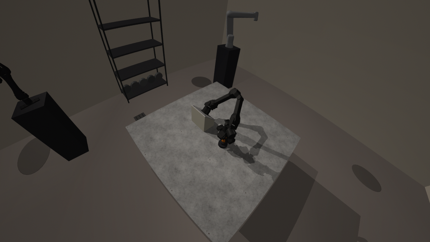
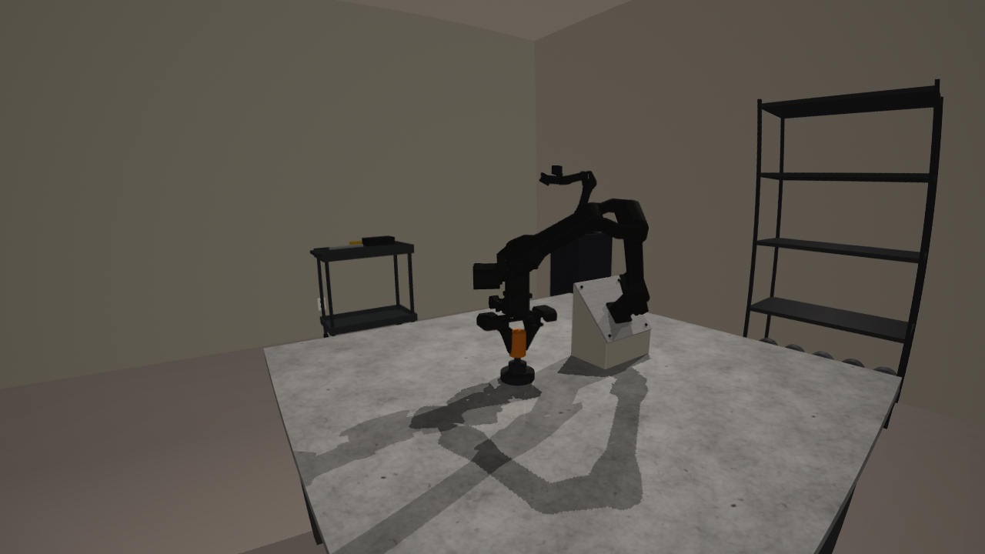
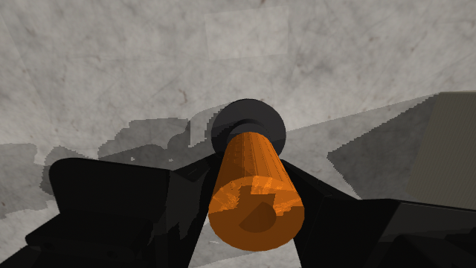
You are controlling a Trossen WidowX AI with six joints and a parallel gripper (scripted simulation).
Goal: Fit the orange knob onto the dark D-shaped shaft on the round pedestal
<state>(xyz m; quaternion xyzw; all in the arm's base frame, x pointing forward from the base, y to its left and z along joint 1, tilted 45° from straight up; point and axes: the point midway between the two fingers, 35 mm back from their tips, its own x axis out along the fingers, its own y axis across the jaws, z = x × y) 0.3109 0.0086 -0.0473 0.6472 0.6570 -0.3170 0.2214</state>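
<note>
Now: the orange knob 2 cm above my gripper tip. Round my gripper tip: dark round pedestal: 4 cm below.
</note>
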